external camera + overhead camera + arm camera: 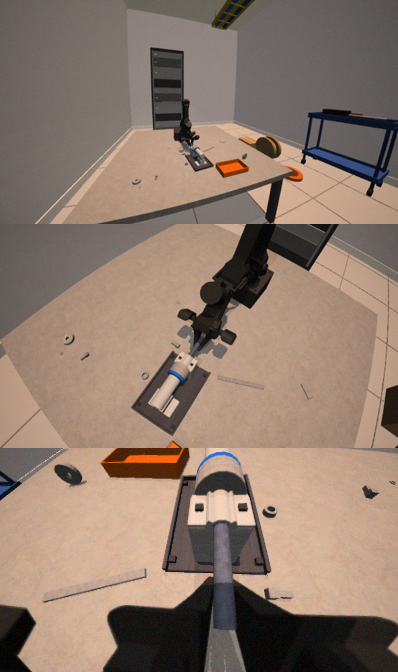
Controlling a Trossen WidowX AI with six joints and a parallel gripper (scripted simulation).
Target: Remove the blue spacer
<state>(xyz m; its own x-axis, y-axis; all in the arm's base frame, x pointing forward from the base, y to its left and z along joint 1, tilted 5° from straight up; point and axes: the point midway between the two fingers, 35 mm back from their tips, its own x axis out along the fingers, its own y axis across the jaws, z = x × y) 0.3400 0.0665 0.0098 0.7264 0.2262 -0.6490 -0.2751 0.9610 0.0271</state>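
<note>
The dark grey shaft is 4 cm ahead of my gripper tip, 1 cm to the left of it and 2 cm above it. The rest, counted from my gripper tip: grey strip 5 cm behind, 17 cm to the left, 5 cm below; blue spacer 11 cm ahead, 3 cm to the left, 2 cm above; orange tray 28 cm ahead, 26 cm to the left, 5 cm below.
</note>
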